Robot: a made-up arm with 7 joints.
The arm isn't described. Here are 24 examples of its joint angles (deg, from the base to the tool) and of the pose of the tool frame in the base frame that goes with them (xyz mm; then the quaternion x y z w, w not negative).
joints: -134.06 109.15 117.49 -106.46 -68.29 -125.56 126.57
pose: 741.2 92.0 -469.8 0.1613 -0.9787 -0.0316 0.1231
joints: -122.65 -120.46 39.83 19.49 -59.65 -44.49 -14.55
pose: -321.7 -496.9 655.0 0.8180 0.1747 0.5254 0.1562
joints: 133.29 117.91 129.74 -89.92 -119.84 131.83 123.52
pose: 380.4 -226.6 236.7 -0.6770 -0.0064 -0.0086 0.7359
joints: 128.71 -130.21 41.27 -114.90 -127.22 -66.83 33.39
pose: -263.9 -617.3 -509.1 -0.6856 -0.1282 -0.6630 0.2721
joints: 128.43 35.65 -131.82 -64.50 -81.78 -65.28 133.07
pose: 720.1 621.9 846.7 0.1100 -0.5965 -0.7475 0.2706
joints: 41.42 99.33 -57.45 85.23 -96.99 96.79 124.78
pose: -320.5 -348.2 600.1 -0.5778 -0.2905 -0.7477 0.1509
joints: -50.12 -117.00 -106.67 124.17 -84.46 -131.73 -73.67
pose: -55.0 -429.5 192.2 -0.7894 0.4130 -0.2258 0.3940
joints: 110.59 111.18 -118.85 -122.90 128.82 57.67 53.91
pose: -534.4 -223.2 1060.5 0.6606 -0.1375 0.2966 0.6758
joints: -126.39 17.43 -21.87 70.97 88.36 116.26 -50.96
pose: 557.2 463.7 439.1 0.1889 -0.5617 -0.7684 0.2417
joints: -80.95 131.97 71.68 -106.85 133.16 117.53 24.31
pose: -530.9 127.3 -484.5 0.5251 -0.8102 -0.0556 0.2547
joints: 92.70 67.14 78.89 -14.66 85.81 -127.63 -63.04
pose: -228.1 105.8 880.1 -0.8514 -0.3502 -0.1673 0.3529
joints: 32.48 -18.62 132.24 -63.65 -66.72 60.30 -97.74
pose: -179.0 883.9 464.1 0.2682 -0.7076 -0.3094 0.5758
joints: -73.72 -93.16 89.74 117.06 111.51 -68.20 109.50
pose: 280.1 305.8 737.6 0.4581 -0.0866 -0.8729 0.1439
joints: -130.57 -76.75 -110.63 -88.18 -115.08 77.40 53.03
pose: -97.5 -225.7 300.3 0.1059 0.1928 0.9674 0.1254
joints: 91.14 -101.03 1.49 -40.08 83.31 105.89 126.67
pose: 457.2 -641.9 24.7 0.4218 -0.0733 -0.8346 0.3465
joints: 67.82 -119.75 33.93 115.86 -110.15 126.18 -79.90
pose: -299.5 -370.8 29.0 0.5217 0.3383 0.6530 0.4325
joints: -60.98 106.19 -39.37 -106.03 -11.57 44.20 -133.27
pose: -976.4 81.3 -745.9 -0.1556 -0.2167 0.5781 0.7711
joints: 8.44 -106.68 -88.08 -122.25 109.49 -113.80 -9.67
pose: 557.8 59.4 123.6 0.6264 -0.5008 -0.5765 0.1561
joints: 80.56 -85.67 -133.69 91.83 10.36 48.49 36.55
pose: -207.4 -514.4 -458.0 -0.8714 0.1385 0.1039 0.4591
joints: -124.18 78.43 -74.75 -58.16 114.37 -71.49 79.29
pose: 567.8 61.5 -1134.3 -0.1278 -0.7902 -0.1529 0.5795
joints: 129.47 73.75 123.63 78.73 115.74 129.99 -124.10
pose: 589.5 -654.7 638.3 -0.6688 -0.0036 0.7140 0.2072
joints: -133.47 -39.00 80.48 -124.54 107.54 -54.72 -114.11
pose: -338.4 639.5 383.4 -0.1879 -0.8967 -0.3437 0.2063
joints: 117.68 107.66 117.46 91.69 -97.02 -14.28 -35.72
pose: 261.4 -366.0 1276.3 0.8133 0.4236 0.2836 0.2806
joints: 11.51 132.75 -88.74 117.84 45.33 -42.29 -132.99
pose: -1024.6 -518.2 107.6 0.6269 -0.3916 -0.6535 0.1628
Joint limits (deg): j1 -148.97..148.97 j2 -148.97..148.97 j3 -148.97..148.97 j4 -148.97..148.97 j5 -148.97..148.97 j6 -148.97..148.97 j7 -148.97..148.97
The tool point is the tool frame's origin. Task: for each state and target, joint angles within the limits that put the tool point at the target. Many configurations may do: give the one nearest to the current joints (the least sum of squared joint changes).
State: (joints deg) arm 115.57 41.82 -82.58 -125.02 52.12 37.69 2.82
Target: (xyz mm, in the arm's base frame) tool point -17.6 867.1 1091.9
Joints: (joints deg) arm 108.23 -8.61 -95.05 -146.27 54.77 46.08 1.20
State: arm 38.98 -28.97 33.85 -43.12 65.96 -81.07 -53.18
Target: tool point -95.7 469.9 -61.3
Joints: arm 51.95 -25.18 27.42 -46.39 50.05 -137.71 -64.53
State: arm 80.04 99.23 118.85 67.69 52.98 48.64 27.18
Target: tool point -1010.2 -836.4 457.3
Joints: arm 58.06 90.46 89.93 40.57 73.91 49.31 30.76
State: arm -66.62 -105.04 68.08 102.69 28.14 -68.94 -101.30
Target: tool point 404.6 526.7 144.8
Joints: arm -36.74 -63.35 70.26 100.23 19.08 -80.97 -110.81
